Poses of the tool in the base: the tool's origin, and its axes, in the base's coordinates. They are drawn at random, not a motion.
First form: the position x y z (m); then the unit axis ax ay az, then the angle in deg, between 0 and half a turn.
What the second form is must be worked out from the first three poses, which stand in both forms.
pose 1, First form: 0.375, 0.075, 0.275, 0.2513, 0.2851, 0.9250, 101.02
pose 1, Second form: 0.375, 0.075, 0.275, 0.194, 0.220, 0.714, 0.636
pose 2, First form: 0.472, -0.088, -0.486, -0.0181, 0.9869, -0.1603, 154.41
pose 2, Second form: 0.472, -0.088, -0.486, -0.018, 0.962, -0.156, 0.221
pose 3, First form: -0.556, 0.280, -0.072, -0.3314, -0.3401, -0.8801, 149.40
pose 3, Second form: -0.556, 0.280, -0.072, -0.320, -0.328, -0.849, 0.264
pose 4, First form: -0.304, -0.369, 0.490, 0.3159, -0.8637, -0.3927, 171.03
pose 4, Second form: -0.304, -0.369, 0.490, 0.315, -0.861, -0.392, 0.078
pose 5, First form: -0.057, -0.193, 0.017, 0.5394, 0.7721, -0.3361, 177.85
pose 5, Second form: -0.057, -0.193, 0.017, 0.539, 0.772, -0.336, 0.019
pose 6, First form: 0.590, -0.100, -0.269, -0.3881, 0.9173, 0.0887, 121.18
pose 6, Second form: 0.590, -0.100, -0.269, -0.338, 0.799, 0.077, 0.491
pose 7, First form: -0.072, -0.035, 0.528, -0.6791, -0.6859, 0.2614, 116.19
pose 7, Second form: -0.072, -0.035, 0.528, -0.577, -0.582, 0.222, 0.529
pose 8, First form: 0.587, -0.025, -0.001, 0.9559, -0.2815, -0.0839, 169.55
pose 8, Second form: 0.587, -0.025, -0.001, 0.952, -0.280, -0.084, 0.091
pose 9, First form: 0.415, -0.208, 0.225, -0.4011, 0.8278, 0.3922, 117.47
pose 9, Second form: 0.415, -0.208, 0.225, -0.343, 0.708, 0.335, 0.519
